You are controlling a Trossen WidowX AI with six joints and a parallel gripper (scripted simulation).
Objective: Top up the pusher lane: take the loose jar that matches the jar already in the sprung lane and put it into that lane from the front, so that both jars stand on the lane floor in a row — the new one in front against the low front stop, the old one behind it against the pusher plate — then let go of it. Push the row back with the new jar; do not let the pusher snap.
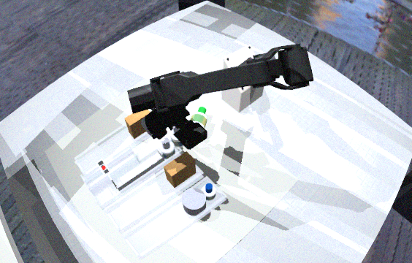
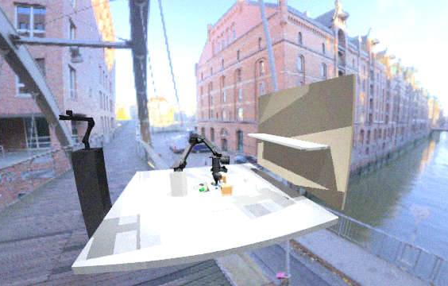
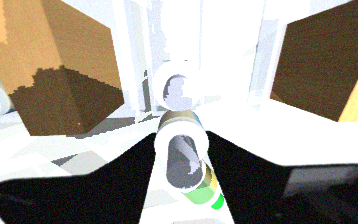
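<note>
My gripper tip is 18 cm short of the clear pusher lane, 4 cm to the left of it and 3 cm above it. Also, from my gripper tip: red mark: 22 cm ahead, 6 cm to the right, 2 cm above.
</note>
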